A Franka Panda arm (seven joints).
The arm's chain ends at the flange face. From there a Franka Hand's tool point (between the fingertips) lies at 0.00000 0.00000 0.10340 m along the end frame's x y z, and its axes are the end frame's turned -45 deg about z.
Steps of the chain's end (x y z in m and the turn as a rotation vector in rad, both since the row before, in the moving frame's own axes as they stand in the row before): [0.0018, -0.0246, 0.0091, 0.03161, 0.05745, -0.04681]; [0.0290, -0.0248, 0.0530, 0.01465, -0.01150, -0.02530]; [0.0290, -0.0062, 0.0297, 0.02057, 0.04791, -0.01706]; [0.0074, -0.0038, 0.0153, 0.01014, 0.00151, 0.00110]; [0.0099, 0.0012, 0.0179, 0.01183, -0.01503, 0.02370]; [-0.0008, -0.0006, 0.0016, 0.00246, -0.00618, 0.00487]
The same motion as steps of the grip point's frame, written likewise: [0.0252, -0.0144, 0.0089, -0.01827, 0.06297, -0.04681]; [0.0382, 0.0011, 0.0530, 0.01849, 0.00223, -0.02530]; [0.0299, 0.0181, 0.0296, -0.01933, 0.04842, -0.01706]; [0.0088, 0.0019, 0.0153, 0.00610, 0.00824, 0.00110]; [0.0059, 0.0059, 0.0179, 0.01899, -0.00226, 0.02370]; [-0.0004, -0.0016, 0.0016, 0.00611, -0.00263, 0.00487]
